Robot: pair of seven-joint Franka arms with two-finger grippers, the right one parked.
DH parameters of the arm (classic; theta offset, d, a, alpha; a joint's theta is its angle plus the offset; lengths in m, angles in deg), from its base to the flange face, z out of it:
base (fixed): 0 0 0 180
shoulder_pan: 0 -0.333 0 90
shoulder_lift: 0 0 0 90
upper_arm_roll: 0 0.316 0.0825 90
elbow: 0 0 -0.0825 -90
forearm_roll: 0 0.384 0 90
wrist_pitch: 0 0 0.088 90
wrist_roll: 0 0.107 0 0
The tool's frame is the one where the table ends.
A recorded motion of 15 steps. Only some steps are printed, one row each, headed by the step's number.
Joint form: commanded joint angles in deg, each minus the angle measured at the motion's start. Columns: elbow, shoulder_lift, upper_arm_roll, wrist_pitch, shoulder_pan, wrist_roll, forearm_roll.
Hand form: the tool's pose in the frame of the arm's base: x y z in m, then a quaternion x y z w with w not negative. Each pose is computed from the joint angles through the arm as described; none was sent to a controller.
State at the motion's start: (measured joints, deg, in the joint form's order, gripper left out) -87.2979 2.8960 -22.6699 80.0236 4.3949 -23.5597 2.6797
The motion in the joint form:
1: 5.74 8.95 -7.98 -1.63 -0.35 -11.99 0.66
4: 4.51 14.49 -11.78 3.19 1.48 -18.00 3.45
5: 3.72 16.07 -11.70 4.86 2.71 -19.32 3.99
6: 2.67 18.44 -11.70 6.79 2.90 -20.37 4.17
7: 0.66 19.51 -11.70 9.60 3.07 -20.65 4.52
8: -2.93 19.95 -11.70 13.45 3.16 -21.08 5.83
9: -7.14 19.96 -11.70 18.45 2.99 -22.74 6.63
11: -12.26 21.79 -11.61 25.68 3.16 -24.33 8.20
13: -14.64 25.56 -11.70 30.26 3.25 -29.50 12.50
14: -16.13 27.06 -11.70 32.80 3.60 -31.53 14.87
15: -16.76 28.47 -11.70 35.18 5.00 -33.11 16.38
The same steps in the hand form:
1: 0.5019 -0.3013 0.5735 -0.99288 -0.00845 0.10879 0.04770
4: 0.5017 -0.3494 0.5222 -0.99203 -0.01083 0.11270 0.05527
5: 0.5012 -0.3616 0.5028 -0.99147 -0.01111 0.11617 0.05807
6: 0.5073 -0.3663 0.4740 -0.98978 -0.01683 0.12913 0.05814
7: 0.5080 -0.3710 0.4510 -0.98963 -0.01531 0.13092 0.05716
8: 0.5046 -0.3738 0.4230 -0.99000 -0.01214 0.12513 0.06405
9: 0.4997 -0.3751 0.3960 -0.99104 -0.02111 0.11520 0.06425
11: 0.4925 -0.3790 0.3477 -0.99186 -0.02225 0.10900 0.06195
13: 0.4906 -0.3800 0.2998 -0.99086 -0.04430 0.10071 0.07804
14: 0.4851 -0.3827 0.2780 -0.99103 -0.04514 0.09281 0.08486
15: 0.4753 -0.3959 0.2630 -0.99218 -0.03801 0.08497 0.08320

